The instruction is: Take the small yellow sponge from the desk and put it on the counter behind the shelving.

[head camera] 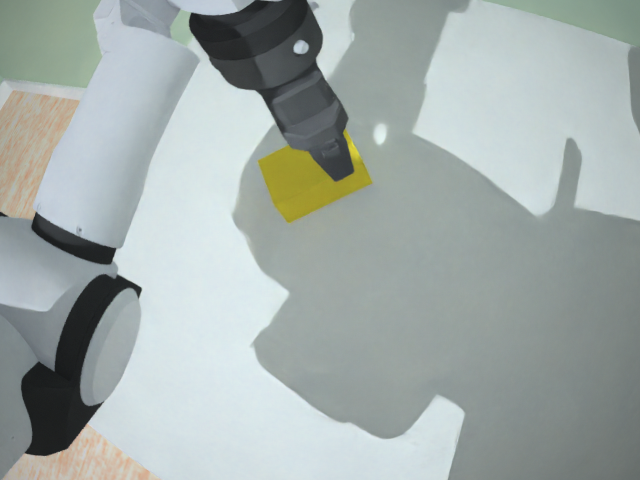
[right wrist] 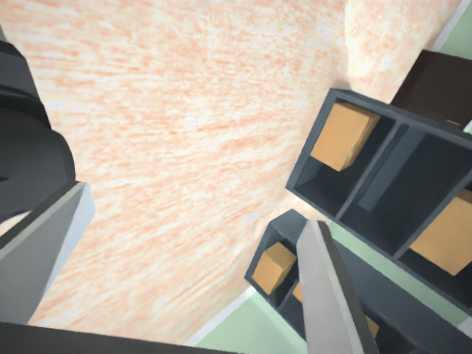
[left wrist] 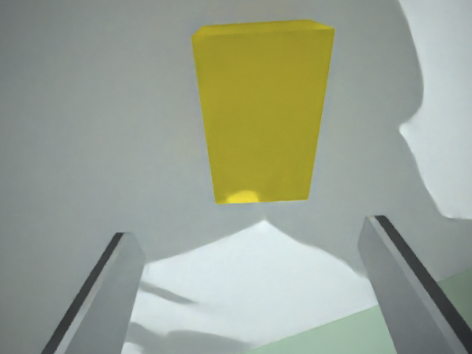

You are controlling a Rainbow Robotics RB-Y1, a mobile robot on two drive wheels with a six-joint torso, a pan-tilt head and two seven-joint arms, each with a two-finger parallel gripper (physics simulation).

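Frame: origin at the robot's base, x right, y up, z back, level; metres.
Seen in the pictures: left gripper, fingertip midpoint: [head camera: 319, 133] [left wrist: 246, 238]; right gripper, fingertip midpoint: [right wrist: 200, 214].
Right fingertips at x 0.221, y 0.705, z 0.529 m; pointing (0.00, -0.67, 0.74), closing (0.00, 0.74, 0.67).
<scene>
A point is followed by its place in that frame.
The yellow sponge [head camera: 302, 180] @(x -0.252, y 0.766, z -0.488 m) [left wrist: 262, 115] @(x -0.262, y 0.766, z -0.505 m) lies flat on the white desk [head camera: 191, 335] @(x -0.349, y 0.721, z -0.309 m) [left wrist: 75, 125] @(x -0.166, y 0.721, z -0.408 m), inside the arm's shadow. My left gripper [head camera: 339, 173] [left wrist: 246, 238] @(x -0.227, y 0.816, z -0.517 m) is open and empty. In the head view it hangs over the sponge and hides part of its upper right side. In the left wrist view the whole sponge shows ahead of the fingertips, lined up between them and narrower than their gap. My right gripper [right wrist: 200, 214] @(x 0.221, y 0.705, z 0.529 m) is open and empty, away from the desk. The counter behind the shelving cannot be made out.
In the right wrist view, dark shelving [right wrist: 306, 150] @(x -0.653, y 0.041, z 2.216 m) holds orange-brown boxes [right wrist: 345, 135] @(x -0.420, y 0.258, z 2.272 m) [right wrist: 452, 232] @(x -0.665, y 1.103, z 2.233 m) at the right. A lower dark unit [right wrist: 289, 224] @(x -1.507, y 0.145, z 2.253 m) holds a smaller box [right wrist: 274, 267] @(x -1.932, y 0.258, z 2.031 m). A dark brown block [right wrist: 435, 90] @(x -0.306, y 0.387, z 4.418 m) stands beyond them. Orange-white wood-patterned floor [right wrist: 175, 125] @(x -0.159, y 0.001, z 0.978 m) lies beside the shelving.
</scene>
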